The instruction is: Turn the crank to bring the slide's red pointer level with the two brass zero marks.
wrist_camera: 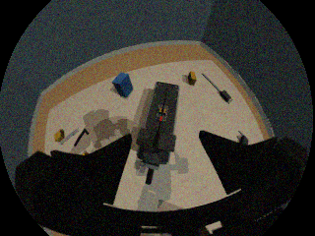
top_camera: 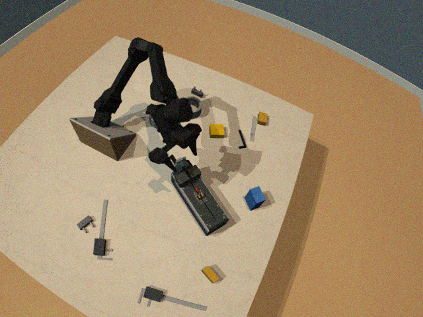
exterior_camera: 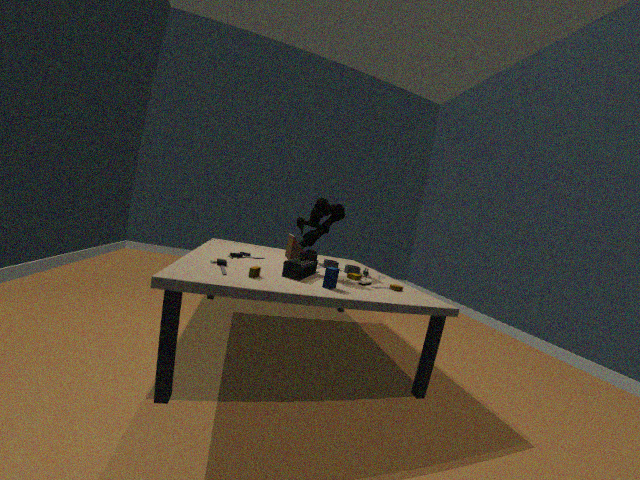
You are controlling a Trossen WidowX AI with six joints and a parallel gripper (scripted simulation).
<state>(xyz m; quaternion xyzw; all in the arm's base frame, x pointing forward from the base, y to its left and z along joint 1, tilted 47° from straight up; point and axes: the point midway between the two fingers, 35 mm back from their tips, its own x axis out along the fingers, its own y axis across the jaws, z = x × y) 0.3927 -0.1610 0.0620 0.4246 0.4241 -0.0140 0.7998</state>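
Now: the crank handle 70 mm behind my gripper tip, 60 mm to the left of it and 140 mm below it. The rest, counted from my gripper tip: yellow block (30 mm ahead, 300 mm to the left, 180 mm below); red pointer (60 mm ahead, 30 mm to the right, 120 mm below); blue cube (280 mm ahead, 40 mm to the left, 150 mm below).
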